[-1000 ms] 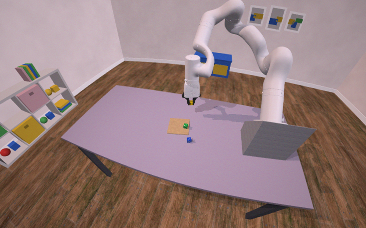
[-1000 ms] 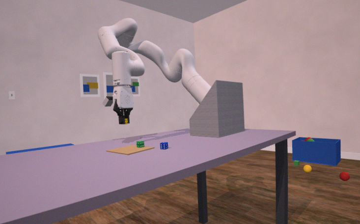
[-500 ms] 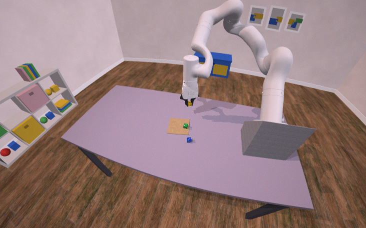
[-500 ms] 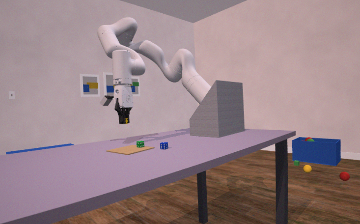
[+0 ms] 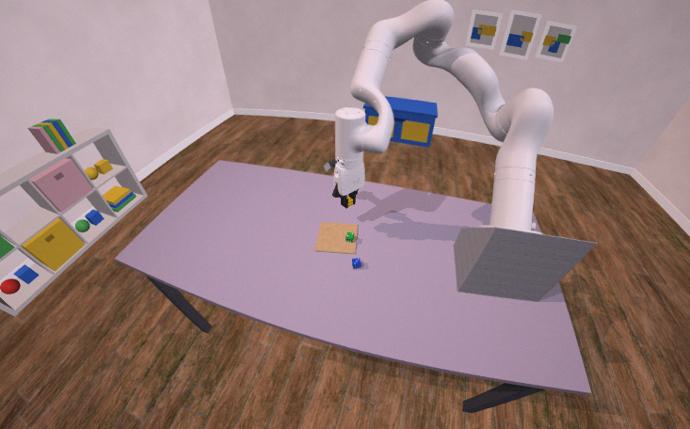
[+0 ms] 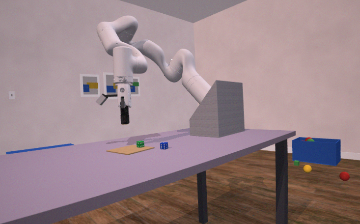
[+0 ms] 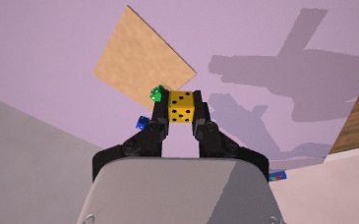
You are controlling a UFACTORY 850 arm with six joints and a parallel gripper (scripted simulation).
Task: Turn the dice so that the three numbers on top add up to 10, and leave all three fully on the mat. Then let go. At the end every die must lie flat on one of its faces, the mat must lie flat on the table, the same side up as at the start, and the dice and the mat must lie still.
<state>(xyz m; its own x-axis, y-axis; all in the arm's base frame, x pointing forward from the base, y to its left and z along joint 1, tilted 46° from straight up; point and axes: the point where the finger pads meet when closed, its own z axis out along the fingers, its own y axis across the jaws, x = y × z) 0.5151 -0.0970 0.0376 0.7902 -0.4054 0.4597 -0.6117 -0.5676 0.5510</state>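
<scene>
Now: hand 12 cm above the tan mat, 7 cm to the right of it and 2 cm short of it. Also, from my hand: blue die: 18 cm to the left, 11 cm below, 7 cm behind; green die: 11 cm below, 7 cm to the left, 2 cm behind; yellow die: 1 cm below.
</scene>
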